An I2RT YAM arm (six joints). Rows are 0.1 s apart.
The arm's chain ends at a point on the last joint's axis. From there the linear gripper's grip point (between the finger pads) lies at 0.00 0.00 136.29 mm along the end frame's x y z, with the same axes.
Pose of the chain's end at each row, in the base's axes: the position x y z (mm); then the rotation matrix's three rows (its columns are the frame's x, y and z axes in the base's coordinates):
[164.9 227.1 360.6], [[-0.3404 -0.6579 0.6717], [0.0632 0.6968 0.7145], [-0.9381 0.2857 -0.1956]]
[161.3 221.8 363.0], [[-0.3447 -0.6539 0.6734], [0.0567 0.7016 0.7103], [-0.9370 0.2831 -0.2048]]
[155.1 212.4 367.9], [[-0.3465 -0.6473 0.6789], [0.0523 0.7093 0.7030], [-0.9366 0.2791 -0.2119]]
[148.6 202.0 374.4], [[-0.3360 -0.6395 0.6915], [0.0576 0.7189 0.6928], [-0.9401 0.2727 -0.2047]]
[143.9 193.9 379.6], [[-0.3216 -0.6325 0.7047], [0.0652 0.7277 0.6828], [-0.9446 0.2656 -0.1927]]
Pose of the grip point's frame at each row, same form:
[256.4 324.5 333.9], [[-0.3404 -0.6579 0.6717], [0.0632 0.6968 0.7145], [-0.9381 0.2857 -0.1956]]
[253.1 318.6 335.1], [[-0.3447 -0.6539 0.6734], [0.0567 0.7016 0.7103], [-0.9370 0.2831 -0.2048]]
[247.6 308.2 339.0], [[-0.3465 -0.6473 0.6789], [0.0523 0.7093 0.7030], [-0.9366 0.2791 -0.2119]]
[242.8 296.4 346.5], [[-0.3360 -0.6395 0.6915], [0.0576 0.7189 0.6928], [-0.9401 0.2727 -0.2047]]
[239.9 287.0 353.3], [[-0.3216 -0.6325 0.7047], [0.0652 0.7277 0.6828], [-0.9446 0.2656 -0.1927]]

